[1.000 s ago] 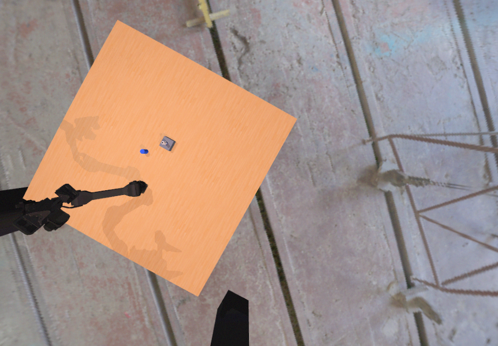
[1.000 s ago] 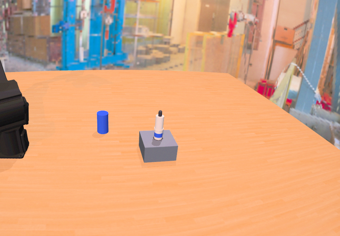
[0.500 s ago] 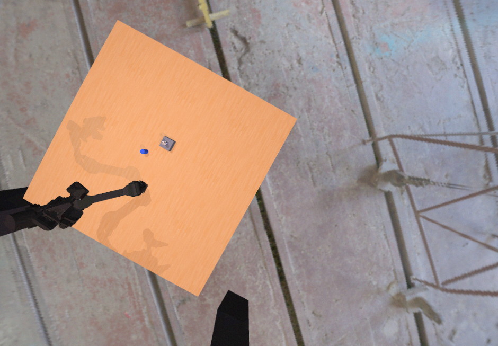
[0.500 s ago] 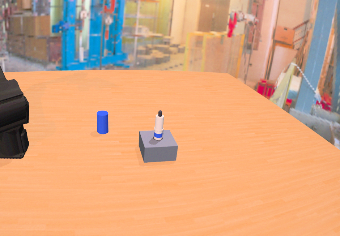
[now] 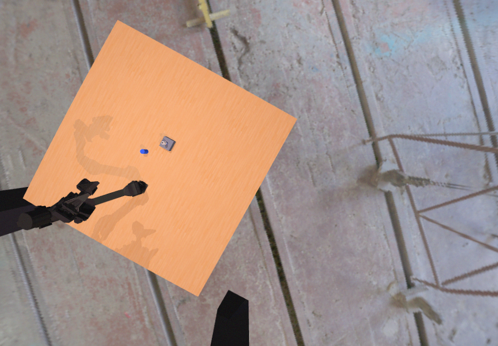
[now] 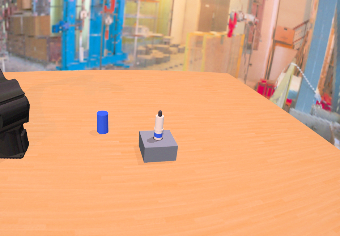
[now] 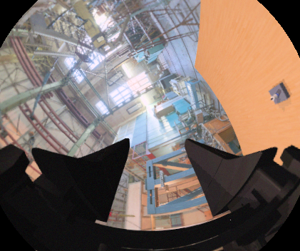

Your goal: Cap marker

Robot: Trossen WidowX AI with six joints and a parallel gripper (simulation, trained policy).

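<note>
My gripper tip is 520 mm above the blue cap, 150 mm to the right of it and 80 mm short of it. Round my gripper tip: grey holder block (530 mm below, 190 mm ahead, 50 mm to the left).
</note>
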